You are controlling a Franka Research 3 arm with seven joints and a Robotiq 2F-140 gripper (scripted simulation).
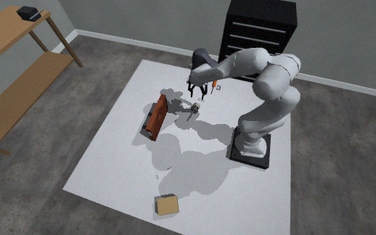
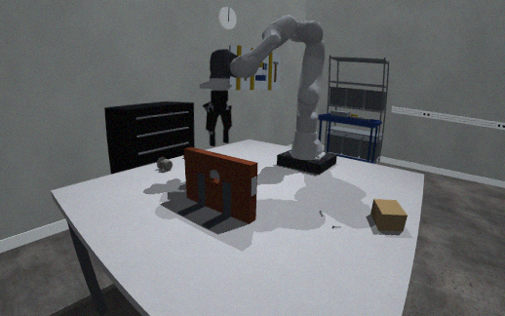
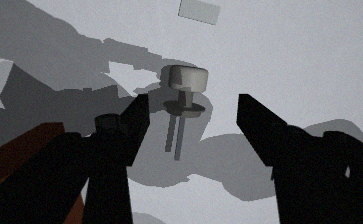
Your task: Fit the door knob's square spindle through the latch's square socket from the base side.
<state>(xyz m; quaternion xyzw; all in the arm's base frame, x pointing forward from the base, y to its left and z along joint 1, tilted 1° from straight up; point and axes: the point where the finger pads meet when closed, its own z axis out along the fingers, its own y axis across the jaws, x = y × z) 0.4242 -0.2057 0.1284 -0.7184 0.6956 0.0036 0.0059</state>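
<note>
Now: the grey door knob 1 cm ahead of my hand, 3 cm to the left of it and 15 cm below it. The rest, counted from my hand: cardboard box: 6 cm behind, 75 cm to the left, 15 cm below; orange-handled screwdriver: 8 cm behind, 28 cm to the right, 17 cm below; red-brown wooden door block: 23 cm ahead, 23 cm to the left, 7 cm below.
</note>
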